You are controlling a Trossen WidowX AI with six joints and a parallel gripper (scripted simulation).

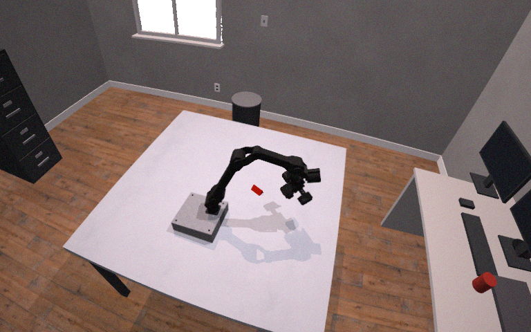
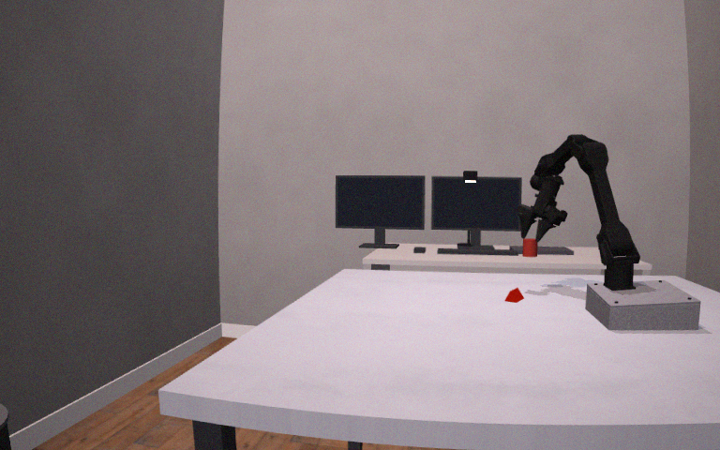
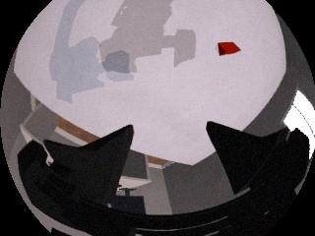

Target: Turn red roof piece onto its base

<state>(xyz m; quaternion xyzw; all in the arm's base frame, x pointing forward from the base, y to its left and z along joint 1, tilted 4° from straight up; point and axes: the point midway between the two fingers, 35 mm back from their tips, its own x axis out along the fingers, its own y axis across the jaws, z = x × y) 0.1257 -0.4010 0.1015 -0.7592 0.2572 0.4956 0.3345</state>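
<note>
Right now my hand is 10 cm short of the red roof piece, 21 cm to the right of it and 17 cm above it.
</note>
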